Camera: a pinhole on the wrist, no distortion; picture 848 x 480 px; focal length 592.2 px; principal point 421.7 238.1 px. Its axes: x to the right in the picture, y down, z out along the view. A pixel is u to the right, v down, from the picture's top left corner.
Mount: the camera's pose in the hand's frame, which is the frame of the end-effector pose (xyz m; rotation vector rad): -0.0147 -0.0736 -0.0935 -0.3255 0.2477 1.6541
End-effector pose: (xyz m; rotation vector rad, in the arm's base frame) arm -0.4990 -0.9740 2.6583 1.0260 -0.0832 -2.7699
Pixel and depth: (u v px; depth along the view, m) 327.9 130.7 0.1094
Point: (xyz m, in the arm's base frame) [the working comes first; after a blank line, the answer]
In the camera's frame: -0.0173 -0.0198 0.1094

-0.5162 -0.9256 2.6647
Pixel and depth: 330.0 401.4 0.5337
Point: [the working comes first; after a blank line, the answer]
In the camera's frame: -0.0826 0.1472 0.5337

-0.6356 -0.9622 3.1081
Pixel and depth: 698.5 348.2 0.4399
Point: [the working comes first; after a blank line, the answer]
In the camera's frame: 0.2056 0.0818 0.4399

-0.5092 -1.2067 2.9651
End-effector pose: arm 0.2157 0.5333 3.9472 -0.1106 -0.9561 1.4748
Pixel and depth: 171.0 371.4 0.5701
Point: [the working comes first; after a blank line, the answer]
In the camera's frame: -0.2413 0.1283 0.5701

0.0228 0.1293 4.2771
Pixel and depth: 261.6 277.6 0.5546
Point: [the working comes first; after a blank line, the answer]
In the camera's frame: -0.1499 0.0370 0.5546

-0.0363 0.2369 4.2339
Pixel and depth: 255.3 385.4 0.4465
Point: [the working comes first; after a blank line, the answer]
In the camera's frame: -0.1255 0.1111 0.4465

0.0610 0.2275 4.1433
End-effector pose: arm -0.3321 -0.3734 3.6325 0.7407 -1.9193 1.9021
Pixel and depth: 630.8 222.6 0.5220
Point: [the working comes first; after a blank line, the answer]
In the camera's frame: 0.1843 -0.0137 0.5220

-0.4130 -0.7024 3.3569
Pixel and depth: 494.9 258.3 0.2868
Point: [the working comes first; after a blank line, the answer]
In the camera's frame: 0.0355 0.0098 0.2868

-0.3088 -0.5297 3.5503
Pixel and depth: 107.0 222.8 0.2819
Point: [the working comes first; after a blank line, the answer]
In the camera's frame: -0.1498 -0.0073 0.2819

-0.2295 -0.5897 3.7076
